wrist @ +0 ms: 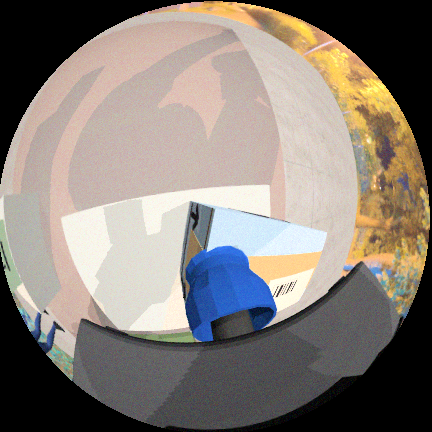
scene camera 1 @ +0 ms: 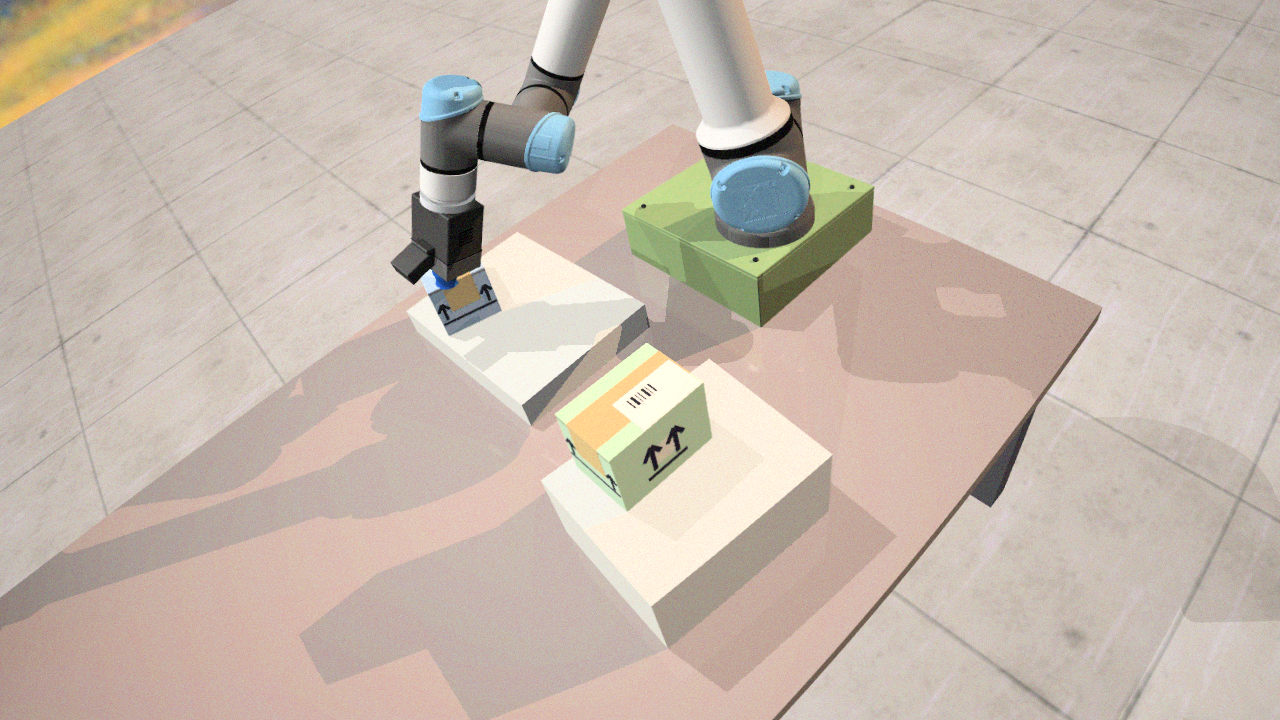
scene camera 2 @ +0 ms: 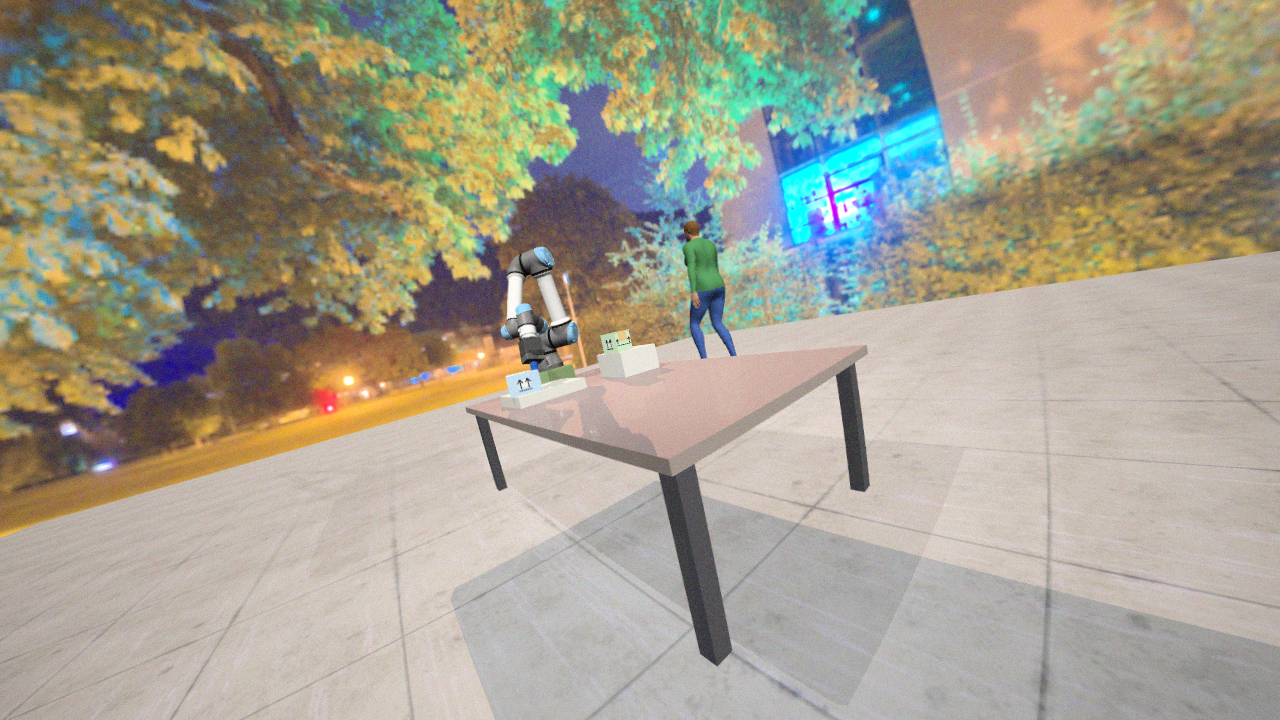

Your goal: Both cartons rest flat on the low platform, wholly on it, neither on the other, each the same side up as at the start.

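Places are measured from the arm's base along level axes (x back, y right, z up), in centimetres.
Where they show: hand, tool point: [wrist: 215, 256] [scene camera 1: 445, 287] [scene camera 2: 535, 371]; arm's base, link origin: [scene camera 2: 551, 368].
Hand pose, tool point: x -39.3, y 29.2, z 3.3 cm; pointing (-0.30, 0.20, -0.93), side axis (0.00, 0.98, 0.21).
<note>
Things, the pixels of their top centre, and the offset from my tool point. Level surfaces: height alone.
- blue carton, top centre: [wrist: 281, 280] [scene camera 1: 444, 257] [scene camera 2: 521, 372] dx +3.8, dy +4.7, dz +1.1 cm
- low white platform, top centre: [wrist: 170, 284] [scene camera 1: 518, 307] [scene camera 2: 542, 387] dx +7.5, dy -5.0, dz -8.0 cm
- green carton, top centre: [scene camera 1: 628, 398] [scene camera 2: 614, 332] dx -4.9, dy -43.6, dz +8.9 cm
- higher white block, top centre: [scene camera 1: 683, 468] [scene camera 2: 624, 349] dx -4.0, dy -48.6, dz -0.8 cm
- table, surface height: dz -12.8 cm
The blue carton [scene camera 1: 465, 313] [scene camera 2: 513, 382] [wrist: 295, 241] stands upright, arrows pointing up, at the far left part of the low white platform [scene camera 1: 577, 268] [scene camera 2: 565, 389] [wrist: 82, 235]. My suction cup [scene camera 1: 444, 282] [scene camera 2: 534, 366] [wrist: 217, 254] is on its top face and grips it; the cup looks bent in the wrist view. I cannot tell whether a small gap lies under the carton, and its far side is hidden in scene camera 1. The green carton [scene camera 1: 665, 456] [scene camera 2: 615, 342] stands upright, arrows up, near the left edge of the higher white block [scene camera 1: 742, 555] [scene camera 2: 631, 360].
The green base box [scene camera 1: 691, 275] under my arm stands behind the two white blocks on the table [scene camera 1: 205, 626] [scene camera 2: 716, 394]. The low platform lies near the table's long left edge. A person in a green top [scene camera 2: 704, 264] stands beyond the table.
</note>
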